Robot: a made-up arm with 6 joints.
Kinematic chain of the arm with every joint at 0, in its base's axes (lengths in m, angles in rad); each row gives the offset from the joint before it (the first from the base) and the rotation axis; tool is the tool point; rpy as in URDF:
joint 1: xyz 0 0 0.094 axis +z
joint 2: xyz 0 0 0 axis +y
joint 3: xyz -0.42 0 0.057 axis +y
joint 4: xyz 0.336 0 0.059 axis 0.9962 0 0.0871
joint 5: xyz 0 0 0 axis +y
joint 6: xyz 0.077 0 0.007 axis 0.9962 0 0.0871
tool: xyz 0 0 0 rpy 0 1.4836 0
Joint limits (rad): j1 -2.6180..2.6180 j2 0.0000..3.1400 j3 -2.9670..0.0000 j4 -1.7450..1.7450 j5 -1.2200..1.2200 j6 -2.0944..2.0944
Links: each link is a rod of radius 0.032 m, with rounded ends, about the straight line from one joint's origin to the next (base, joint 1, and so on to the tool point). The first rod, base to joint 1, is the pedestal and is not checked.
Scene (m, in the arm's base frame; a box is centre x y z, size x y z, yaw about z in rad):
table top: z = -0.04
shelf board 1: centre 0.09 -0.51 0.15 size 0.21 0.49 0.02 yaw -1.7
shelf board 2: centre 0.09 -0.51 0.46 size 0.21 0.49 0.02 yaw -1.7
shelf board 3: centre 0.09 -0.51 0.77 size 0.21 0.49 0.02 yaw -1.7
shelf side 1: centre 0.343 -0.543 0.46 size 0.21 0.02 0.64 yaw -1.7
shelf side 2: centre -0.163 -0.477 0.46 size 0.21 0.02 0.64 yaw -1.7
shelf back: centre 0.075 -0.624 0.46 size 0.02 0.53 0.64 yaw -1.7
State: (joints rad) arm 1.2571 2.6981 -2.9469 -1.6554 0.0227 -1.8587
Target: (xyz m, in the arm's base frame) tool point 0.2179 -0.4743 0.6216
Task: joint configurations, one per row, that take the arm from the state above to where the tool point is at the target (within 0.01 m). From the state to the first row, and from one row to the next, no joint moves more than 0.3 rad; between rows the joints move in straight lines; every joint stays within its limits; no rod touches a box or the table.
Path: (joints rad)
1: 0.9735 2.5104 -2.7398 -1.6288 0.1112 -1.8587
2: 0.6899 2.3226 -2.5327 -1.6021 0.1997 -1.8587
3: 0.4062 2.1349 -2.3256 -1.5755 0.2882 -1.8587
4: 0.1226 1.9472 -2.1185 -1.5489 0.3768 -1.8587
5: -0.1610 1.7595 -1.9114 -1.5222 0.4653 -1.8587
6: -0.4446 1.5717 -1.7043 -1.4956 0.5538 -1.8587
7: -0.7283 1.3840 -1.4971 -1.4690 0.6423 -1.8587
8: -0.8921 1.5730 -1.7103 -1.4989 0.6248 -1.8587
9: -1.0560 1.7621 -1.9235 -1.5288 0.6073 -1.8587

